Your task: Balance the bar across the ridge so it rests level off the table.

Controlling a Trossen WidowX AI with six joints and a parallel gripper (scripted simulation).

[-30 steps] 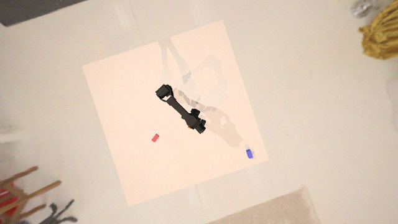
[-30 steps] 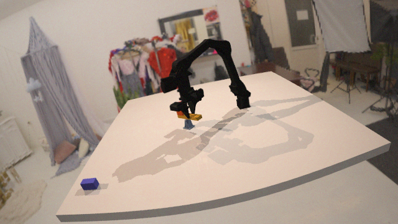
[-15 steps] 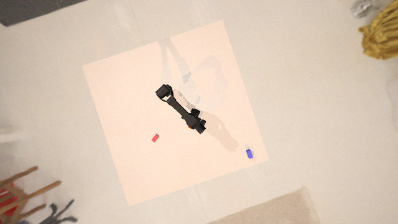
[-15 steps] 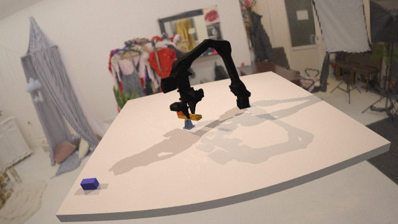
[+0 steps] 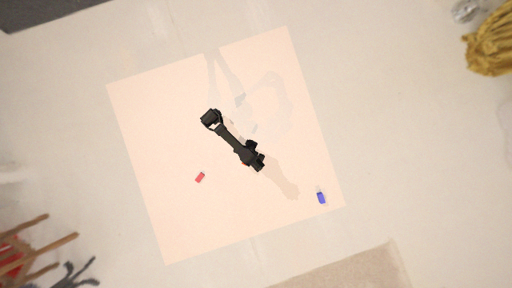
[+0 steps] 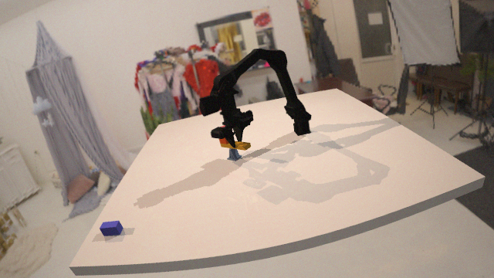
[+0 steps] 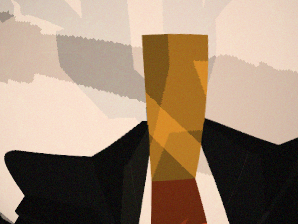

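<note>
Right now my gripper tip is 3 cm short of the bar, 2 cm to the left of it and 1 cm below it. Round my gripper tip: red block 6 cm ahead, 38 cm to the right, 5 cm below; then blue block 44 cm ahead, 36 cm to the left, 4 cm below.
</note>
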